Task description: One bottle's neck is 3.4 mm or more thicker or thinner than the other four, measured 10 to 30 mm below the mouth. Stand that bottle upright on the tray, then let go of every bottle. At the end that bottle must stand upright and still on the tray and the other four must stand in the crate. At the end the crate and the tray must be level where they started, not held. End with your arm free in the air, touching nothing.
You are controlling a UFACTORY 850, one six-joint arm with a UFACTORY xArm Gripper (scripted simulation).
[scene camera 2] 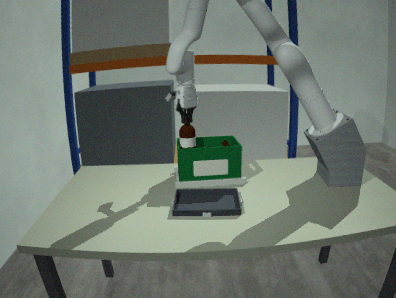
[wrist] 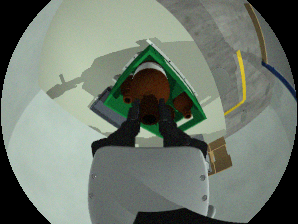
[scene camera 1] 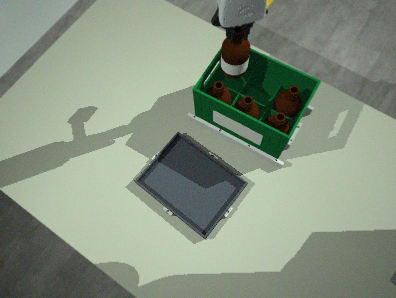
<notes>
The pictures show: the gripper, a green crate and a dark grey tray.
</notes>
